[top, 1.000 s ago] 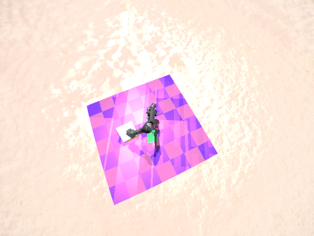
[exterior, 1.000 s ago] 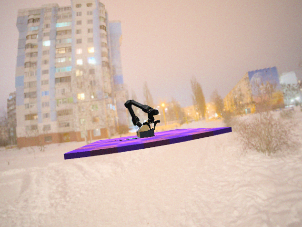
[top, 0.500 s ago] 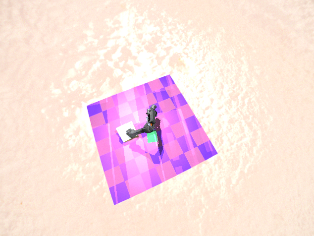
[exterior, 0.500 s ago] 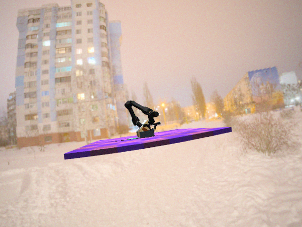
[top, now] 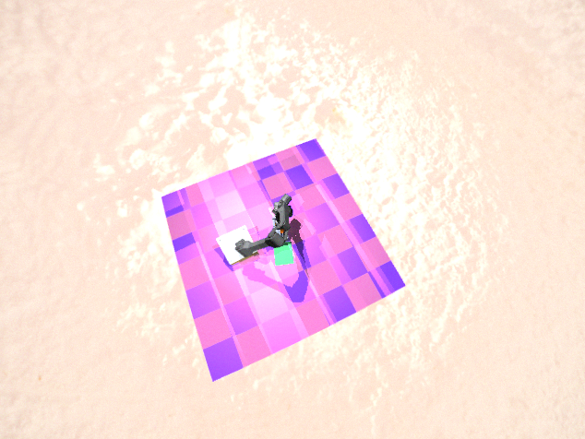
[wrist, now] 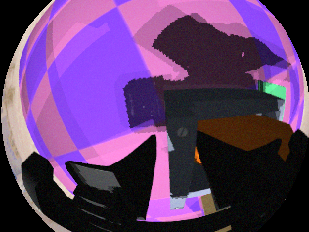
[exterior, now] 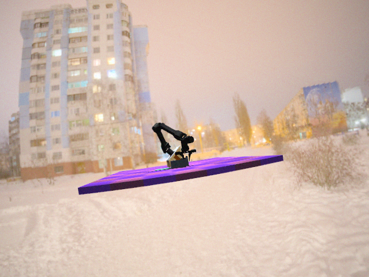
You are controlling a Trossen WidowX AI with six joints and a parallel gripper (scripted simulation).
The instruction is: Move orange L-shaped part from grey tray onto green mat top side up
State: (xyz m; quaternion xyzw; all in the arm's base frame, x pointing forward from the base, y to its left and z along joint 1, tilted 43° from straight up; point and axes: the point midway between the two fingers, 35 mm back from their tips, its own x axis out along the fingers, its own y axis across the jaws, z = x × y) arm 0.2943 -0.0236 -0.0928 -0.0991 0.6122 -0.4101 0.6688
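Now: the orange L-shaped part 30 mm behind my gripper tip, 50 mm to the right of it and 10 mm above it. Also, from my gripper tip: grey tray: 30 mm behind, 60 mm to the right, 50 mm below; green mat: 100 mm behind, 200 mm to the right, 50 mm below.
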